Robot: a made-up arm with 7 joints.
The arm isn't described. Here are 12 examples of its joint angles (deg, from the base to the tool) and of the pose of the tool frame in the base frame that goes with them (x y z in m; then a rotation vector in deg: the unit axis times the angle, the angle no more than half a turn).
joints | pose
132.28 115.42 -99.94 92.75 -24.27 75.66 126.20 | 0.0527 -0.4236 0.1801 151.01 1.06 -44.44
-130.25 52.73 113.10 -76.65 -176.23 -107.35 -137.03 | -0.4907 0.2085 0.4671 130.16 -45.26 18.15
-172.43 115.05 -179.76 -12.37 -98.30 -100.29 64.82 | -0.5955 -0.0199 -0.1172 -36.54 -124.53 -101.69
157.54 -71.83 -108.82 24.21 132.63 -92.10 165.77 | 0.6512 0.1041 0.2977 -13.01 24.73 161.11
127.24 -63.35 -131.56 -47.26 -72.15 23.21 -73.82 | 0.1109 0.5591 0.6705 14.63 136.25 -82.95
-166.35 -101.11 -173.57 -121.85 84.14 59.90 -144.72 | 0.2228 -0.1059 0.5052 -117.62 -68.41 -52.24
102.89 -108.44 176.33 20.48 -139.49 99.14 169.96 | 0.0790 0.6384 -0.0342 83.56 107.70 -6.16
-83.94 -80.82 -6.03 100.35 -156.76 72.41 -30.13 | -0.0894 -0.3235 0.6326 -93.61 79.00 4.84
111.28 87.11 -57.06 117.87 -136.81 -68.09 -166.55 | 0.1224 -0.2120 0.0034 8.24 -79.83 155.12
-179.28 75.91 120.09 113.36 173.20 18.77 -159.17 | -0.1713 0.3483 0.4775 119.66 -10.53 -11.67
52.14 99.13 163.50 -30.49 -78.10 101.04 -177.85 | 0.3336 -0.5147 -0.0409 -59.73 67.41 -11.50
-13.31 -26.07 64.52 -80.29 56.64 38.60 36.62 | -0.4714 0.2126 0.5407 -42.99 90.35 -55.53
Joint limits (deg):
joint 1: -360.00..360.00
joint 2: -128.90..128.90
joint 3: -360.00..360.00
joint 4: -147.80..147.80
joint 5: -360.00..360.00
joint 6: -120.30..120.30
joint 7: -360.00..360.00
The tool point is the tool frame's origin. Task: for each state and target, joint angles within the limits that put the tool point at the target. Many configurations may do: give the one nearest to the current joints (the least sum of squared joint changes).
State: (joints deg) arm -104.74 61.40 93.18 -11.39 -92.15 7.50 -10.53
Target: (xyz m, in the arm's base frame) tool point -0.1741 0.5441 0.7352
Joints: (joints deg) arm -90.69 45.92 89.70 -24.73 -92.73 10.50 -10.53
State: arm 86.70 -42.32 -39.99 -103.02 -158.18 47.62 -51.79
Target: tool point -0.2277 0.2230 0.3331
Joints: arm 84.45 -5.57 -43.84 -114.60 -159.83 62.46 -51.79
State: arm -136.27 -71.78 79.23 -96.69 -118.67 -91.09 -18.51
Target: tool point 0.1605 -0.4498 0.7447
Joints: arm -133.94 -32.76 89.29 -43.24 -132.91 -63.90 -18.51
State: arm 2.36 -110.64 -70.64 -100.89 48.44 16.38 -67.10
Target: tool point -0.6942 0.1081 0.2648
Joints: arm 39.19 -86.23 -85.07 -59.00 46.60 23.04 -67.10
